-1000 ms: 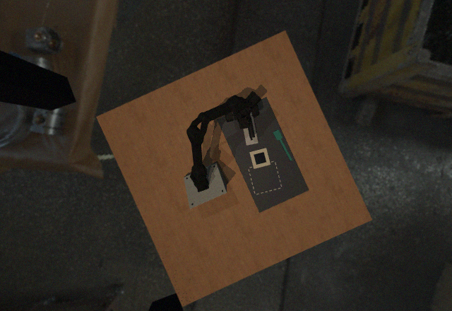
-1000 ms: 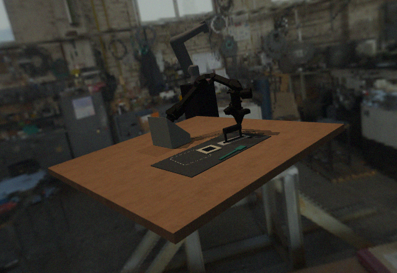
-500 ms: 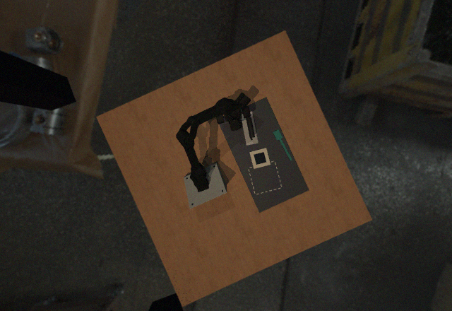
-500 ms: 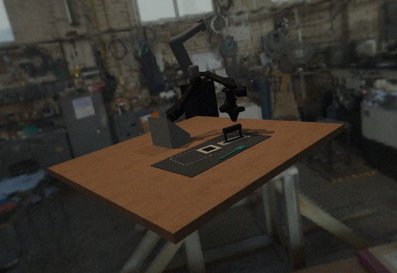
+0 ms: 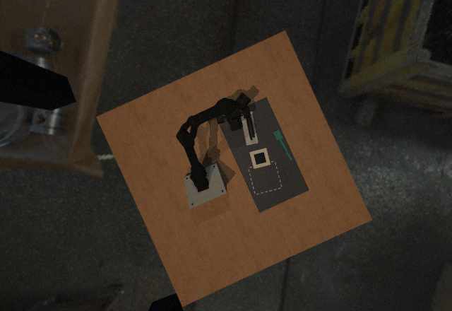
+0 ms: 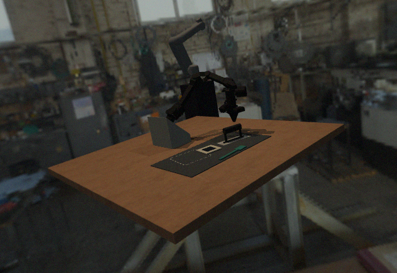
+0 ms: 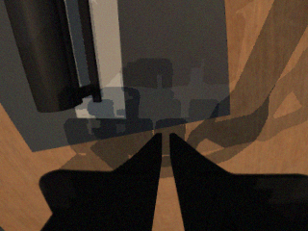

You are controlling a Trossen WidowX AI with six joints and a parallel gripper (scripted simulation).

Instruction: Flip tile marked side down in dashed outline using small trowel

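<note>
Right now the trowel is 8 cm ahead of my gripper tip, 8 cm to the right of it and 4 cm below it. Also, from my gripper tip: green flat tool: 24 cm ahead, 25 cm to the right, 8 cm below; then tile: 8 cm ahead, 30 cm to the right, 8 cm below.
</note>
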